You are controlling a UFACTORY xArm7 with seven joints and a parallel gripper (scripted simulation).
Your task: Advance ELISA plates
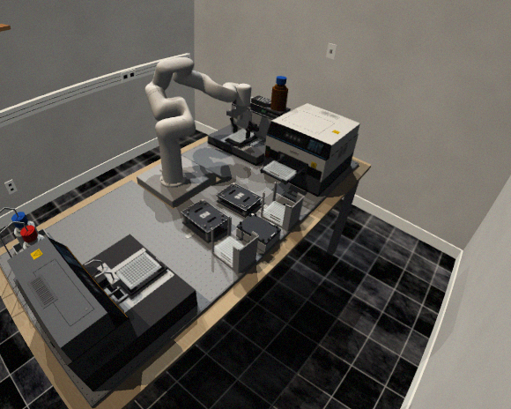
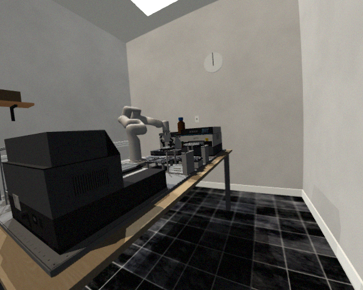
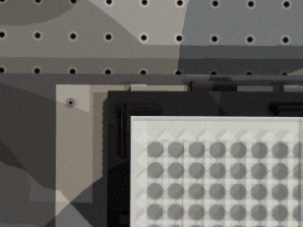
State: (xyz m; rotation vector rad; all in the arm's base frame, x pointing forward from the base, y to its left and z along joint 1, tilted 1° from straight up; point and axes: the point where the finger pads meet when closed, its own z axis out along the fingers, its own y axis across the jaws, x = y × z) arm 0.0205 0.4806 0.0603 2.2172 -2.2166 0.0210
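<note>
Right now my hand is 30 mm above the dispenser tray. The rest, counted from my hand: brown bottle: 200 mm above, 180 mm to the left, 110 mm ahead; then N6 label: 300 mm ahead, 290 mm to the right, 90 mm below; then dispenser: 180 mm to the left.
</note>
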